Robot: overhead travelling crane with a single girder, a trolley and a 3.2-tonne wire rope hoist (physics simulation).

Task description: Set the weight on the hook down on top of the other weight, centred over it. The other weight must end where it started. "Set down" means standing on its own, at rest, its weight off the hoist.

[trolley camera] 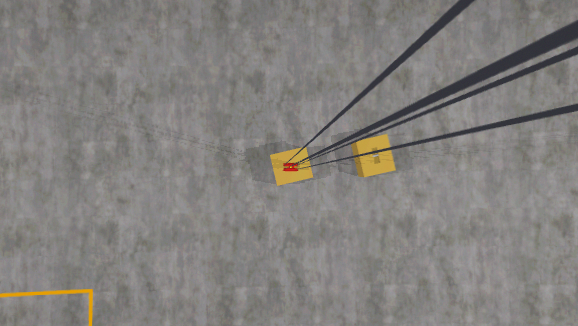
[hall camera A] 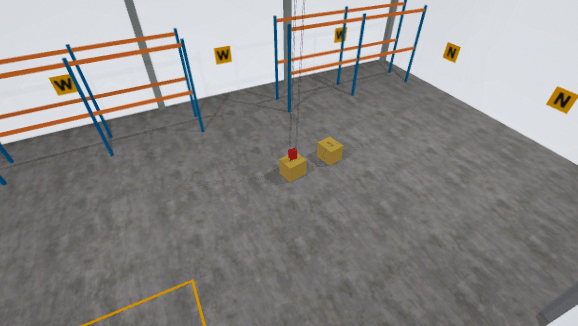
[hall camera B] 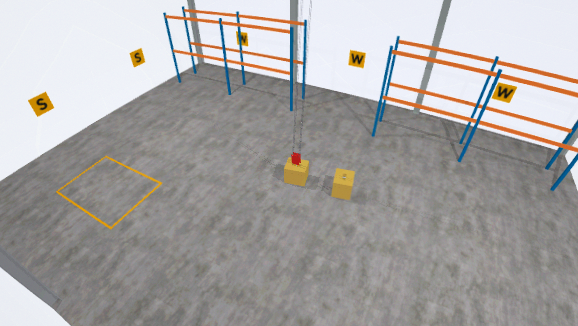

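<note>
The hook (hall camera A: 292,154) (hall camera B: 296,159) (trolley camera: 290,167), under a red block on the ropes, is shut on a yellow box-shaped weight (hall camera A: 293,171) (hall camera B: 296,176) (trolley camera: 298,176). This weight hangs upright, low by the floor; its shadow lies close to its lower edges, and I cannot tell if it touches. The other yellow weight (hall camera A: 330,153) (hall camera B: 343,187) (trolley camera: 382,166) stands upright on the floor with a lifting eye on top. A gap separates the two, with the held weight beside it, to its left in all three views. In the trolley view they are turned by similar angles.
Blue and orange racks (hall camera A: 289,70) (hall camera A: 88,107) (hall camera B: 291,70) (hall camera B: 480,115) stand along the W wall, behind both weights. A yellow marked rectangle (hall camera A: 137,303) (hall camera B: 134,170) (trolley camera: 91,310) lies on the floor well away from them. Ropes cross over the other weight in the trolley view.
</note>
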